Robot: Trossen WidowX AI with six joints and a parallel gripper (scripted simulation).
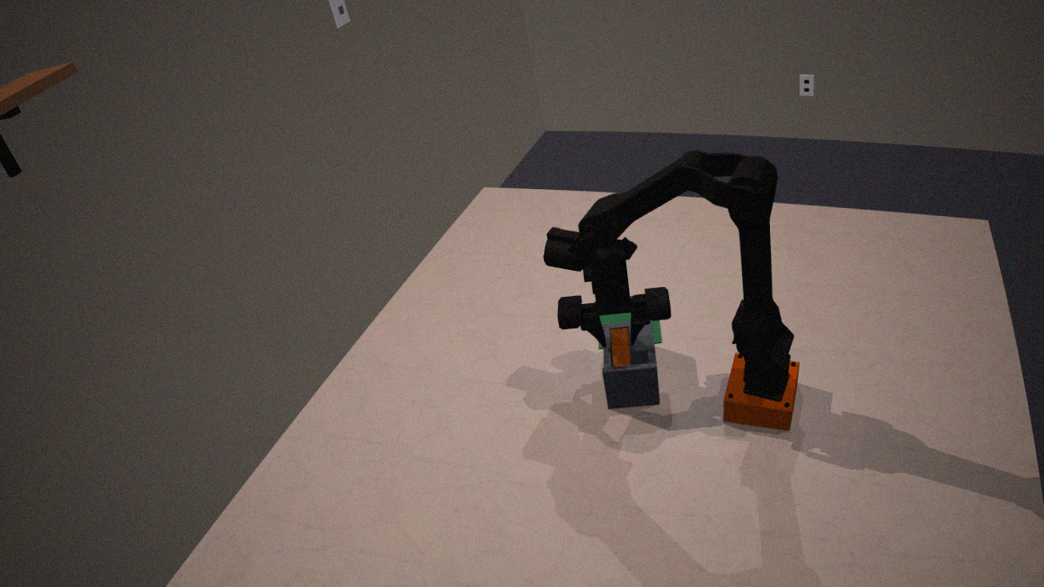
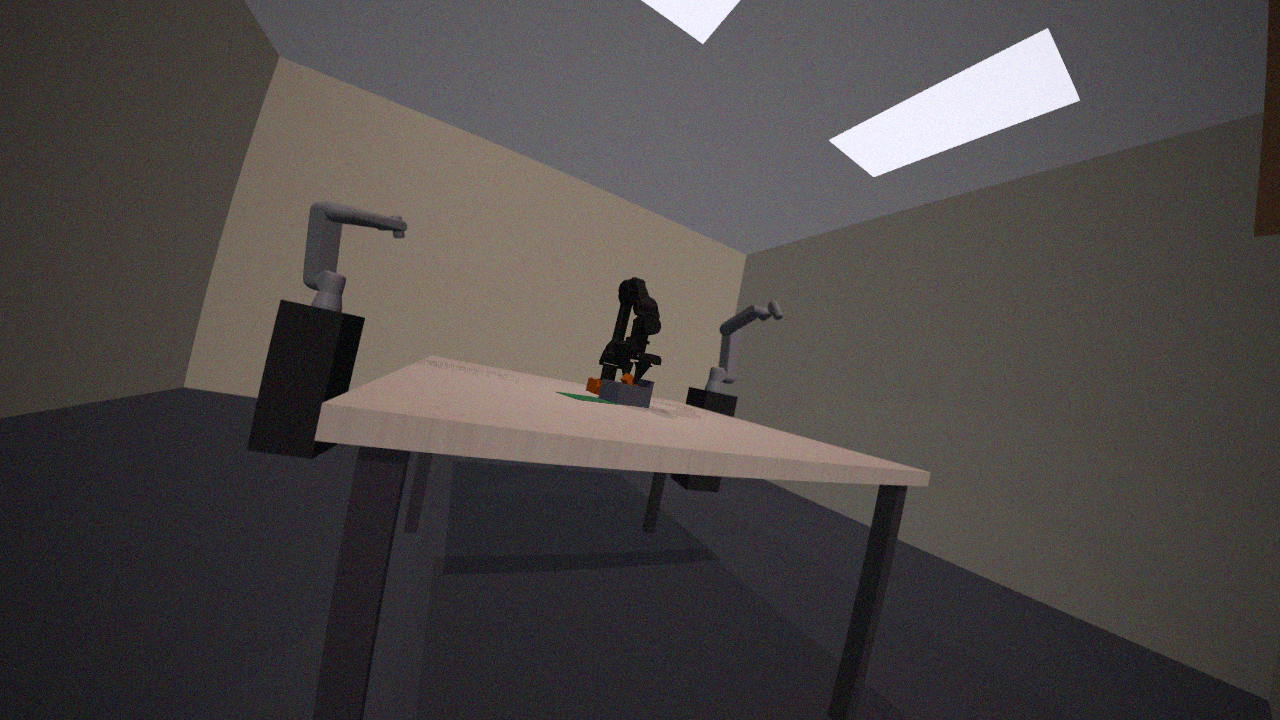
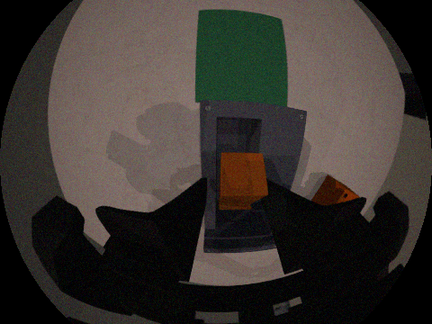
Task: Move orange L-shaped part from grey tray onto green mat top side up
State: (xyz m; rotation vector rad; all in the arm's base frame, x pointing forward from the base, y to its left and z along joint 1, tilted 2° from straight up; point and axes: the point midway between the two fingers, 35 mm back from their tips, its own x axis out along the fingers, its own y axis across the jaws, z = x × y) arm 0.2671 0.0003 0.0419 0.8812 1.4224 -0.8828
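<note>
The green mat lies 4 cm ahead of my gripper tip, 14 cm to the right of it and 8 cm below it. The rest, counted from my gripper tip: orange L-shaped part: 3 cm behind, 2 cm to the left, 3 cm below.
</note>
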